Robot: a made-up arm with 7 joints.
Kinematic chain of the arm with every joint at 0, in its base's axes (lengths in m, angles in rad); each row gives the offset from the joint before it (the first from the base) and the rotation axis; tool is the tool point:
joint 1: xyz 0 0 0.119 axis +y
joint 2: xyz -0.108 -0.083 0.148 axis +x
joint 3: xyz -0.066 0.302 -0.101 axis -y
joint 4: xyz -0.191 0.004 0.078 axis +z
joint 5: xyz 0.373 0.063 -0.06 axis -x
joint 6: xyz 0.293 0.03 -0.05 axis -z
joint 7: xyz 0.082 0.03 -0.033 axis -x
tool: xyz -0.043 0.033 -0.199
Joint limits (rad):
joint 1: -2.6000..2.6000
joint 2: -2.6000..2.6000
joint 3: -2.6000..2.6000
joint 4: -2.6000..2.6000
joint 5: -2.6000..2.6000
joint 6: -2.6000..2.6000
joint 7: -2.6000..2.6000
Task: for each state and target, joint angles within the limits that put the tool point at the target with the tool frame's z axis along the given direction. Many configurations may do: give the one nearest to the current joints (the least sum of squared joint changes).
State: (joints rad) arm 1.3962 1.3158 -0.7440 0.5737 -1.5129 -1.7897 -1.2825
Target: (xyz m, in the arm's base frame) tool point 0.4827 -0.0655 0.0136 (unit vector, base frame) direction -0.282 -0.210 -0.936
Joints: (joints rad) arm 1.6202 1.6828 0.0226 -0.1922 -1.6297 -1.7871 -1.5590
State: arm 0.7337 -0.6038 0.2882 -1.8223 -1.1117 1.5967 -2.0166
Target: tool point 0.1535 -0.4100 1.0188 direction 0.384 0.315 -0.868
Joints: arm 1.4258 -1.1595 0.1541 -2.2731 -1.5874 1.9765 -2.5129
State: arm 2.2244 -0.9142 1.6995 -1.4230 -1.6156 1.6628 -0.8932
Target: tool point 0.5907 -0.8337 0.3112 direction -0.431 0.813 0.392
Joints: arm 2.4118 -1.0163 0.8120 -2.2781 -1.5150 1.7896 -1.1963
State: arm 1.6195 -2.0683 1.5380 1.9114 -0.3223 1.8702 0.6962
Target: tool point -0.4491 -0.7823 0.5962 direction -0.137 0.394 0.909
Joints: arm 2.2251 -1.6600 1.2394 1.8181 -0.2646 1.8474 0.6104
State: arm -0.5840 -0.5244 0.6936 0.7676 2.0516 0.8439 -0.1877
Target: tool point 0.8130 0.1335 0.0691 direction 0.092 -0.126 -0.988
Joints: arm -1.4525 -1.2574 0.3166 1.3028 1.5612 0.7327 -0.1592
